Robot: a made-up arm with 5 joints.
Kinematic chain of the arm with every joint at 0, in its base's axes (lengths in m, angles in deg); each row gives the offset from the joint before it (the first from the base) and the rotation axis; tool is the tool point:
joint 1: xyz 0 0 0.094 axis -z
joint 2: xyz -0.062 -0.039 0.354 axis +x
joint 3: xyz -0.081 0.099 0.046 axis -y
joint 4: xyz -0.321 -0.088 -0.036 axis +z
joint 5: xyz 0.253 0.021 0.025 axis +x
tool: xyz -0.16 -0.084 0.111
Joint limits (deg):
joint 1: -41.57..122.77
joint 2: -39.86..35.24
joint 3: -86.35..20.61
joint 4: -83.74..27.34
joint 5: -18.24..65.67
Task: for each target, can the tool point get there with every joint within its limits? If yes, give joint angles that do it. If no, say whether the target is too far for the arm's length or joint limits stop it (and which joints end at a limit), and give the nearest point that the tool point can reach.
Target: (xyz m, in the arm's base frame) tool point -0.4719 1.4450 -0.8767
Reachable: no: too far | nearest point -0.1641 0.5026 0.2778 | short by 1.522 m
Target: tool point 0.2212 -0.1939 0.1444
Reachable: no: joint limits stop it (at a limit: joint 1, joint 3, joint 5) | nearest point -0.1701 -0.2939 0.3663 | short by 0.461 m
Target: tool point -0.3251 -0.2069 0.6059
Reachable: yes | joints -16.68 10.06 -1.82 -4.58 -10.67
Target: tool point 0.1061 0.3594 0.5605
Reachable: yes | joints 105.13 -33.96 8.14 11.83 -4.24
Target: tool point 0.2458 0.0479 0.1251
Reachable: no: joint limits stop it (at a limit: joint 1, joint 2, joint 3, joint 4, joint 5) | nearest point 0.1260 0.2782 0.3724 | short by 0.359 m
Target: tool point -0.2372 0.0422 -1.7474
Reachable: no: too far | nearest point -0.4700 0.0836 0.2735 | short by 2.035 m
